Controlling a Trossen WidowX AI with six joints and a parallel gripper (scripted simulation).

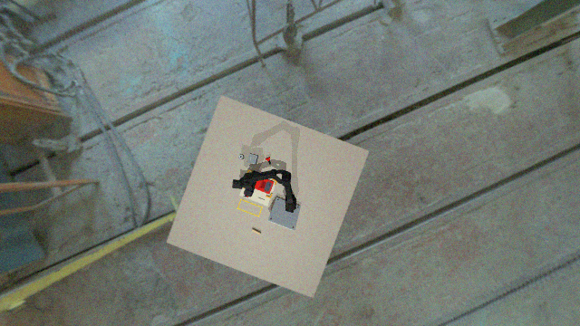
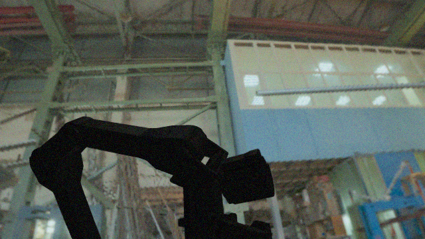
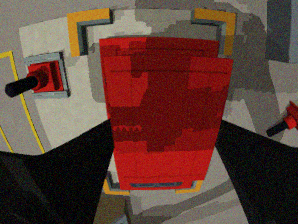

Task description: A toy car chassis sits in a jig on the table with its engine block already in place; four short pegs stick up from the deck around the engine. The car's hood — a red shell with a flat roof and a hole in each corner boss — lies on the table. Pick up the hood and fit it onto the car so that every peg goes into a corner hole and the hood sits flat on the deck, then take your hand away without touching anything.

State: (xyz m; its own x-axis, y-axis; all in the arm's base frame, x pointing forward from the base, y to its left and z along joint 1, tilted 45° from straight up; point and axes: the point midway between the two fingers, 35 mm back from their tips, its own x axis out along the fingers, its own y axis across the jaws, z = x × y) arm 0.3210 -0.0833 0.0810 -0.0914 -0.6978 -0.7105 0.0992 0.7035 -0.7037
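My gripper tip is now 3 cm past the jig, 3 cm to the right of it and 5 cm above it. Also, from my gripper tip: small brown piece 12 cm behind, 39 cm to the left, 5 cm below; then red hood 1 cm above; then small grey block 7 cm ahead, 17 cm to the right, 4 cm below.
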